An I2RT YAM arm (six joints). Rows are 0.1 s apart.
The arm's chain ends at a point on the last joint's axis. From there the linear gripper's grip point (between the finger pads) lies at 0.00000 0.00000 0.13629 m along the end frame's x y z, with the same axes.
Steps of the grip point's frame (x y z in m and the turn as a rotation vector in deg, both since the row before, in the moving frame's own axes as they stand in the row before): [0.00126 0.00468 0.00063 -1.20 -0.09 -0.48]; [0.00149 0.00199 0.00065 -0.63 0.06 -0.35]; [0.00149 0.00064 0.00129 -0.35 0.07 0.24]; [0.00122 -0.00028 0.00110 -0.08 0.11 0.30]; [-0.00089 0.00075 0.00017 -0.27 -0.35 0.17]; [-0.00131 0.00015 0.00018 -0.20 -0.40 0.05]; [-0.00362 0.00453 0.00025 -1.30 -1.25 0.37]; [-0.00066 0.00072 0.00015 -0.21 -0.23 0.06]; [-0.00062 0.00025 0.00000 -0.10 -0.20 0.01]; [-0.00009 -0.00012 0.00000 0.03 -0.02 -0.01]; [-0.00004 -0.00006 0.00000 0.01 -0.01 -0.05]
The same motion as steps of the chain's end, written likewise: [0.00146 0.00182 0.00066 -1.20 -0.09 -0.48]; [0.00134 0.00049 0.00066 -0.63 0.06 -0.35]; [0.00133 -0.00019 0.00129 -0.35 0.07 0.24]; [0.00096 -0.00047 0.00110 -0.08 0.11 0.30]; [-0.00006 0.00011 0.00017 -0.27 -0.35 0.17]; [-0.00036 -0.00033 0.00018 -0.20 -0.40 0.05]; [-0.00064 0.00145 0.00032 -1.30 -1.25 0.37]; [-0.00011 0.00022 0.00015 -0.21 -0.23 0.06]; [-0.00014 0.00001 0.00000 -0.10 -0.20 0.01]; [-0.00004 -0.00005 0.00000 0.03 -0.02 -0.01]; [-0.00002 -0.00004 0.00000 0.01 -0.01 -0.05]
